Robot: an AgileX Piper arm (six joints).
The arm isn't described. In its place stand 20 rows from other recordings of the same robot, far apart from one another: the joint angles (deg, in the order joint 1, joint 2, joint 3, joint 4, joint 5, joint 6), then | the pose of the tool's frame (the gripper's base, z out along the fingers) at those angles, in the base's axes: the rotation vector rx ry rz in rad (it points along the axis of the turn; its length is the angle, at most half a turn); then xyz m.
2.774 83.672 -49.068 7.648 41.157 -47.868 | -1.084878 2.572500 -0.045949 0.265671 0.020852 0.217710
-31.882 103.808 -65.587 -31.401 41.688 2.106 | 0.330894 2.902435 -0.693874 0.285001 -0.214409 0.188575
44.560 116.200 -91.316 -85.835 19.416 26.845 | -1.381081 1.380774 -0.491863 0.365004 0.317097 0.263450
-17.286 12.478 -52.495 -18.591 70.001 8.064 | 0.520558 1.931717 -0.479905 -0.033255 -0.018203 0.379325
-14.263 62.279 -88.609 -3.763 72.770 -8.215 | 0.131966 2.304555 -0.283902 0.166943 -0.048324 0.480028
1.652 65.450 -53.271 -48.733 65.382 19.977 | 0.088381 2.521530 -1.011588 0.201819 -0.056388 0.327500
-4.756 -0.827 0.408 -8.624 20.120 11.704 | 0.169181 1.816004 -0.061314 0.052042 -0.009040 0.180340
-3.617 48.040 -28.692 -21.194 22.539 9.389 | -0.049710 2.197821 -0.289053 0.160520 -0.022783 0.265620
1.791 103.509 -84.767 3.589 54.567 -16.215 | -0.395537 2.730482 0.013049 0.385638 0.016702 0.265924
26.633 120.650 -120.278 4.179 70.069 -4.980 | -0.729696 2.627353 0.210577 0.411212 0.213190 0.305849
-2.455 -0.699 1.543 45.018 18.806 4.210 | 0.597753 1.691894 0.772689 0.053905 0.018458 0.183807
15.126 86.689 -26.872 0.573 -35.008 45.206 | 0.525826 1.910281 0.699581 0.261060 0.070026 0.184030
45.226 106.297 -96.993 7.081 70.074 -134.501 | -2.858505 0.044283 -0.151259 0.268993 0.286098 0.299317
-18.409 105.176 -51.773 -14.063 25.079 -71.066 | -1.601966 2.536693 -0.449990 0.301452 -0.110210 0.126030
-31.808 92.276 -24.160 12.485 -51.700 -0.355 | 0.720875 1.651158 -0.456592 0.221716 -0.155680 0.171147
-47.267 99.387 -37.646 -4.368 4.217 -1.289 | 0.951348 2.497550 -0.315192 0.192503 -0.209123 0.118141
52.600 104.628 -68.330 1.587 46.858 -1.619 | -1.326723 2.646298 0.161729 0.212968 0.281579 0.185963
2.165 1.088 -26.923 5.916 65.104 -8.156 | -0.201230 2.155333 0.066379 -0.002917 0.008404 0.263494
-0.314 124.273 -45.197 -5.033 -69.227 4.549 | -0.017984 1.657347 0.100462 0.371258 0.005430 0.091731
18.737 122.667 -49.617 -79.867 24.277 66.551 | -0.654679 2.687080 -0.559935 0.318603 0.069178 0.036124
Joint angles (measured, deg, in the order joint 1, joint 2, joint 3, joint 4, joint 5, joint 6), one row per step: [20.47 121.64 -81.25 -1.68 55.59 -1.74]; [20.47 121.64 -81.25 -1.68 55.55 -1.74]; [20.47 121.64 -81.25 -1.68 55.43 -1.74]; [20.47 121.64 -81.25 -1.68 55.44 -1.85]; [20.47 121.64 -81.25 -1.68 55.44 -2.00]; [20.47 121.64 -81.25 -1.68 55.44 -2.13]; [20.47 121.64 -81.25 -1.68 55.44 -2.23]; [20.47 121.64 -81.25 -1.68 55.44 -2.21]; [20.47 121.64 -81.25 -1.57 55.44 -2.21]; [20.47 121.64 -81.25 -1.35 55.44 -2.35]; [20.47 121.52 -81.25 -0.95 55.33 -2.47]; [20.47 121.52 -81.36 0.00 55.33 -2.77]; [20.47 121.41 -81.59 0.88 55.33 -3.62]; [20.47 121.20 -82.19 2.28 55.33 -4.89]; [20.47 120.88 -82.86 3.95 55.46 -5.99]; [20.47 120.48 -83.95 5.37 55.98 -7.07]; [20.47 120.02 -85.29 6.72 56.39 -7.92]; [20.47 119.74 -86.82 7.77 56.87 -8.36]
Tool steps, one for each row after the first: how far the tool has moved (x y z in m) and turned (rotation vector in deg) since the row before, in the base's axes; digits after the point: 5 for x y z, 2 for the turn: [0.00006 0.00002 0.00000 0.01 -0.04 0.00]; [0.00018 0.00007 0.00000 0.04 -0.11 0.00]; [-0.00001 -0.00001 0.00000 0.00 0.01 0.11]; [0.00000 0.00000 0.00000 0.00 0.00 0.15]; [0.00000 0.00000 0.00000 0.00 0.00 0.13]; [0.00000 0.00000 0.00000 0.00 0.00 0.10]; [0.00000 0.00000 0.00000 0.00 0.00 -0.02]; [-0.00005 0.00013 0.00000 0.08 0.03 -0.06]; [-0.00010 0.00027 -0.00001 0.17 0.07 0.01]; [-0.00003 0.00055 0.00082 0.39 -0.10 -0.11]; [-0.00005 0.00131 0.00041 0.77 0.17 -0.25]; [0.00041 0.00138 0.00164 0.80 -0.07 0.35]; [0.00147 0.00250 0.00381 1.37 -0.38 0.48]; [0.00136 0.00284 0.00495 1.61 -0.37 0.18]; [0.00220 0.00284 0.00724 1.47 -0.56 0.35]; [0.00303 0.00306 0.00883 1.58 -0.98 0.19]; [0.00351 0.00284 0.00846 1.34 -0.97 -0.02]
